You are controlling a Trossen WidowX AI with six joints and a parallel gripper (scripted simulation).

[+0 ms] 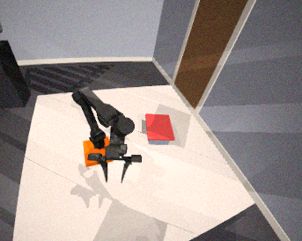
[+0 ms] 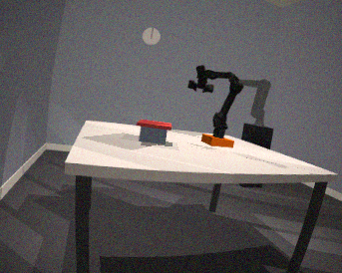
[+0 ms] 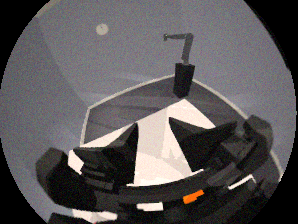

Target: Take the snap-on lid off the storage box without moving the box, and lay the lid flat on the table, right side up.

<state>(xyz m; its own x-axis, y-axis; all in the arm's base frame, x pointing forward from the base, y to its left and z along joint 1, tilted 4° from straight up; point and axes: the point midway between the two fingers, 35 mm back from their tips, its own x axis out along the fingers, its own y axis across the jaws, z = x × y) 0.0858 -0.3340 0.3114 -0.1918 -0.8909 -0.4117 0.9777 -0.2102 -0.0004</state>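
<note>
Right now the red lid is 360 mm ahead of my gripper tip, 450 mm to the left of it and 250 mm below it. From my gripper tip the other things lie so: storage box (360 mm ahead, 450 mm to the left, 290 mm below).
</note>
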